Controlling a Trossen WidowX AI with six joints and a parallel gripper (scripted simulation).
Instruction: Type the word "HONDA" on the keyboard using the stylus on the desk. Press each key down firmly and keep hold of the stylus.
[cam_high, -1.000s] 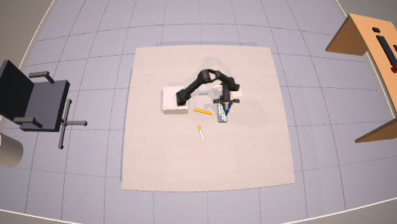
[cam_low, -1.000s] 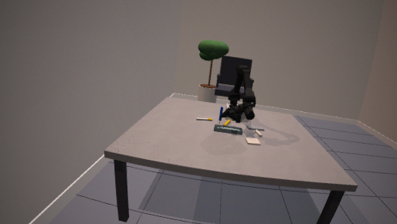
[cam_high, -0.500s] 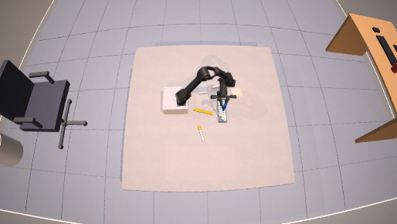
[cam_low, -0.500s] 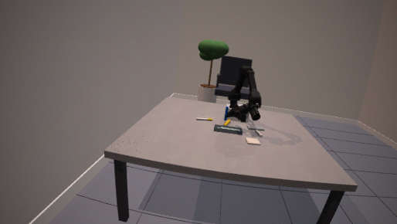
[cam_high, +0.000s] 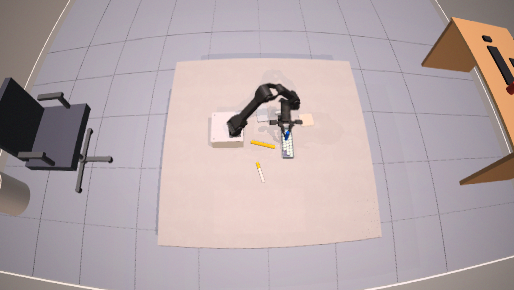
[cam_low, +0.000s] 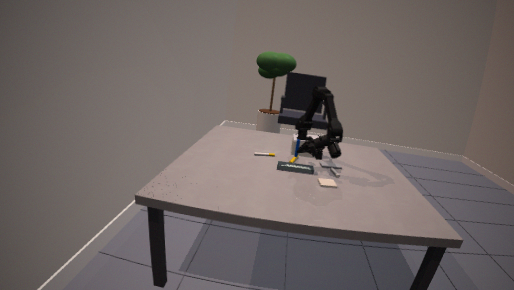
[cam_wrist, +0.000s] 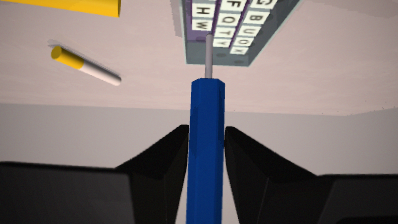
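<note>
My gripper tip is 13 cm past the yellow bar, 1 cm to the right of it and 9 cm above it. The rest, counted from my gripper tip: yellow-and-white pen 16 cm behind, 15 cm to the right, 9 cm below; then grey stylus tip 5 cm below; then blue stylus 1 cm below.
</note>
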